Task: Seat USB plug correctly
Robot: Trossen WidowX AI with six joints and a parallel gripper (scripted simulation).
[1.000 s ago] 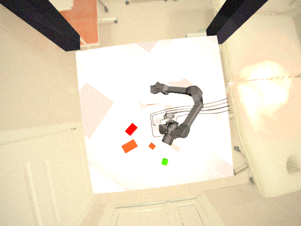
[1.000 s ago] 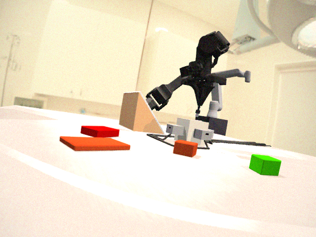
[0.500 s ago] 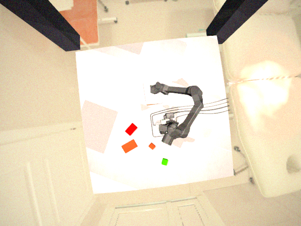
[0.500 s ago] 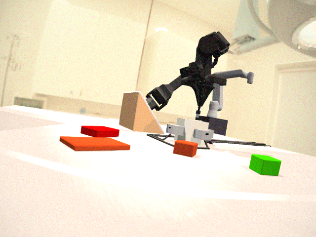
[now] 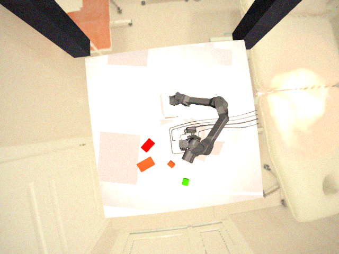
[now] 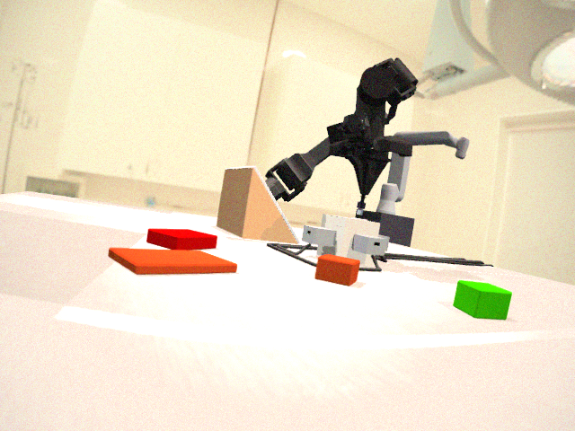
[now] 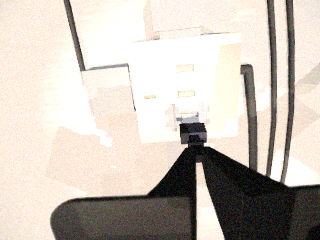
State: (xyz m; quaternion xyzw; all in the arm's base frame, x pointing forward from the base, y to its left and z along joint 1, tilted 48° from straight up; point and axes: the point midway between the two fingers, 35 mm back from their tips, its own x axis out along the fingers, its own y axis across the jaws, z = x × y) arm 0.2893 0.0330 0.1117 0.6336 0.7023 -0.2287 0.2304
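Right now the dark USB plug is 20 mm below my gripper tip. From my gripper tip the other things lie so: red block 30 mm ahead, 310 mm to the right, 110 mm below; then small orange block 180 mm ahead, 150 mm to the right, 110 mm below; then USB socket 50 mm below.
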